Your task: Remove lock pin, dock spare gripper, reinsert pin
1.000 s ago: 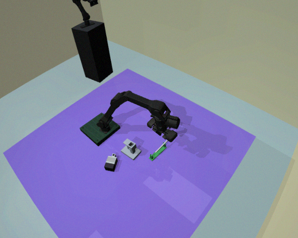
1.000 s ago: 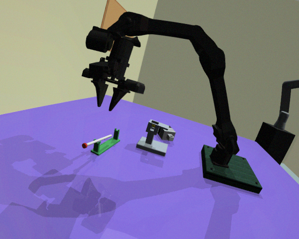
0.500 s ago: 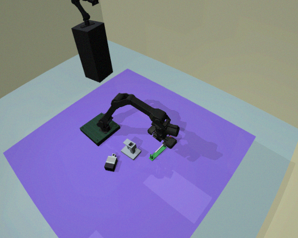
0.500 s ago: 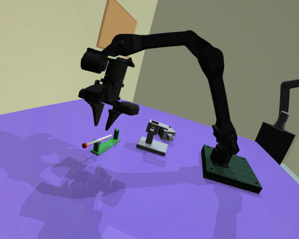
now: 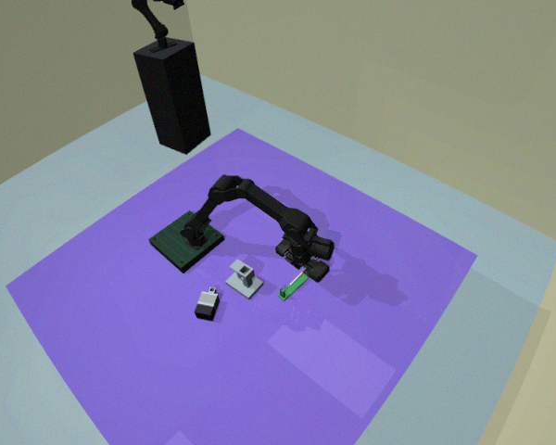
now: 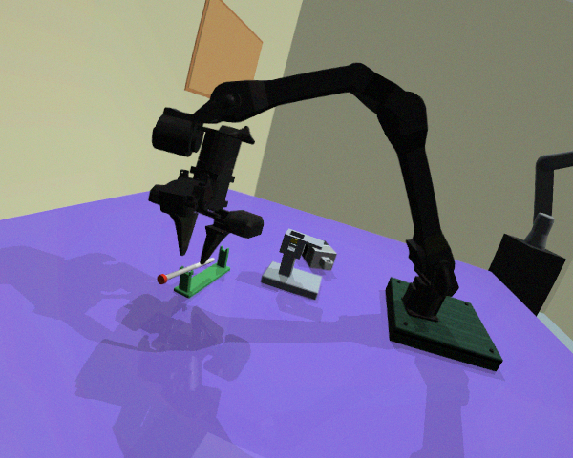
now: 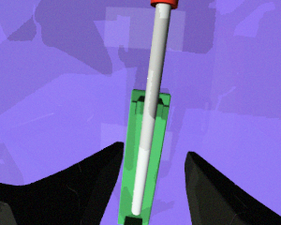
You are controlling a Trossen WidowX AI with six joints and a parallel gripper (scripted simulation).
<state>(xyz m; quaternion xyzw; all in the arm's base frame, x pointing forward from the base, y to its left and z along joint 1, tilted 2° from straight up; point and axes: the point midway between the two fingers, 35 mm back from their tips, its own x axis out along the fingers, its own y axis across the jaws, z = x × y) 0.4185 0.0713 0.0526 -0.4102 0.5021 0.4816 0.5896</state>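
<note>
Now: the green cradle 40 mm to the right of my gripper tip, 30 mm below it and 10 mm behind it. The rest, counted from my gripper tip: grey mount 160 mm behind, 120 mm to the right; then spare gripper 250 mm to the right, 220 mm behind, 30 mm below.
</note>
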